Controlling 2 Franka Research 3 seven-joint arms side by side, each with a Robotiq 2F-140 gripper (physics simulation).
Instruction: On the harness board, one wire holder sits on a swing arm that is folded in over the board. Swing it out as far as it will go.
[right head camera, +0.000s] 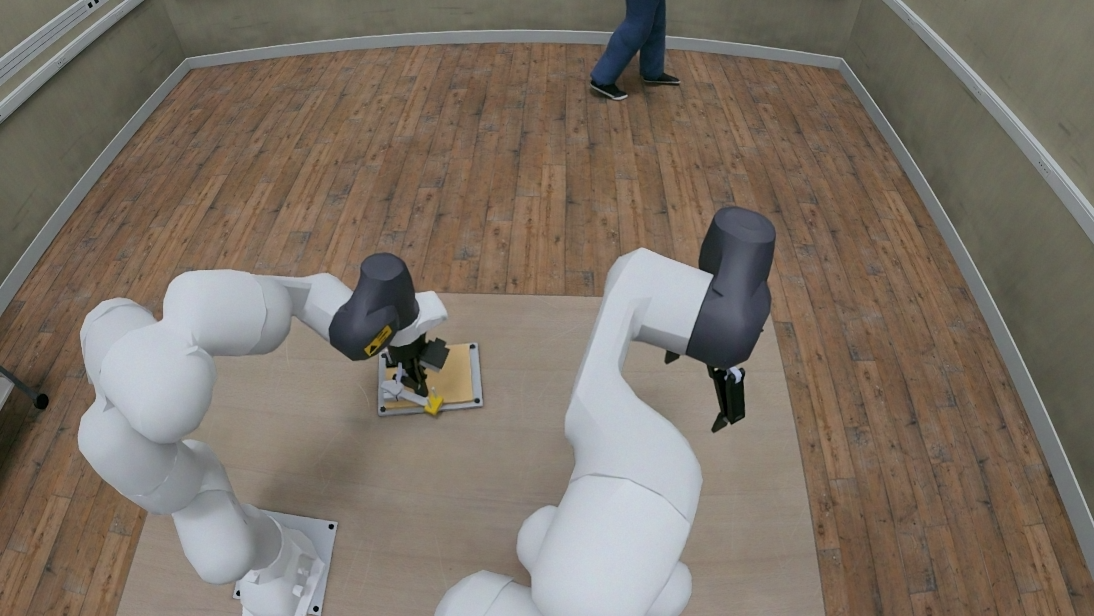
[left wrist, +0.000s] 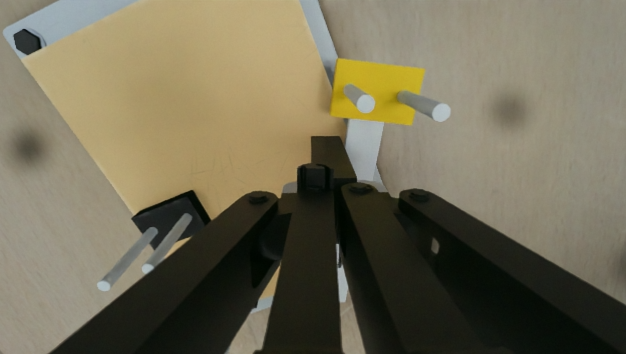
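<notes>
The harness board (right head camera: 460, 374) (left wrist: 200, 105) has a tan face on a grey plate. A yellow wire holder (right head camera: 434, 404) (left wrist: 387, 111) with two pale pegs sits at the end of the grey swing arm (right head camera: 410, 394) (left wrist: 364, 145). In the left wrist view the holder lies mostly past the board's right edge, and my fingers hide part of the arm. My left gripper (right head camera: 421, 391) (left wrist: 325, 159) is shut and empty, with its fingertips low beside the swing arm; contact cannot be told. My right gripper (right head camera: 695, 391) is open and empty, far to the right of the board.
A black wire holder (left wrist: 172, 218) with two pegs stands at the board's lower left in the left wrist view. A dark bolt (left wrist: 27, 41) is at a plate corner. The board lies on a wooden table (right head camera: 505, 459). A person (right head camera: 631, 42) stands on the floor beyond.
</notes>
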